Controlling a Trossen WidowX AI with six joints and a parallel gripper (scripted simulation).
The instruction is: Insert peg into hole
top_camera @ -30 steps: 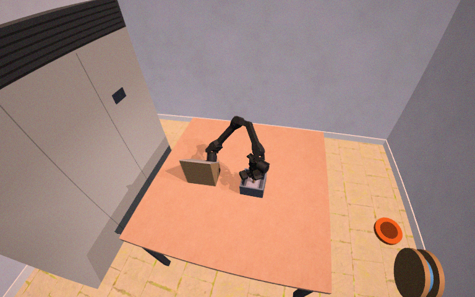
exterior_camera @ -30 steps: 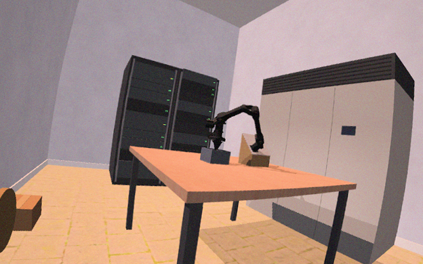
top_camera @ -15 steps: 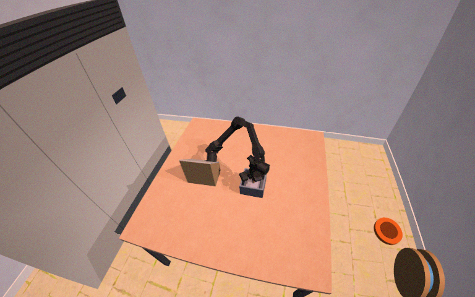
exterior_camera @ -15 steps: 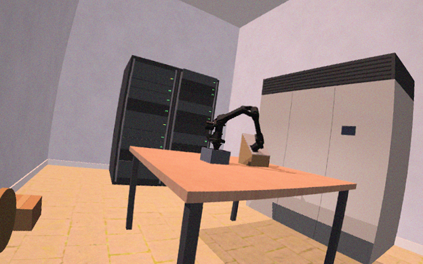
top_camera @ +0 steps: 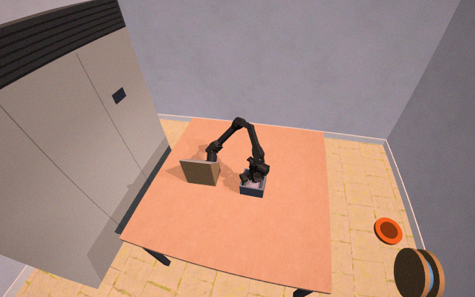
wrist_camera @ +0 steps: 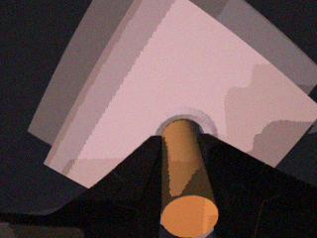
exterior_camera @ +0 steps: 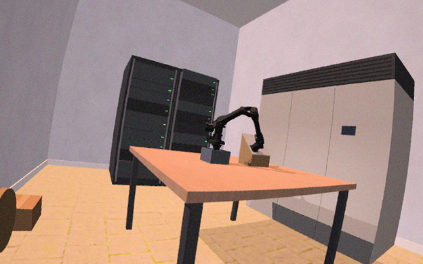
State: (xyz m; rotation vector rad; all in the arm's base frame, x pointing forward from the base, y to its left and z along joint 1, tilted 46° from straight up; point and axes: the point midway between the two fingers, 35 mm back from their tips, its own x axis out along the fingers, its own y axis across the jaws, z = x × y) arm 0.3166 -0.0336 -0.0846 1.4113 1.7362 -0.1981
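Right now my hand is 40 mm above the peg. Also, from my hand: box: 70 mm below; pale plate: 50 mm below.
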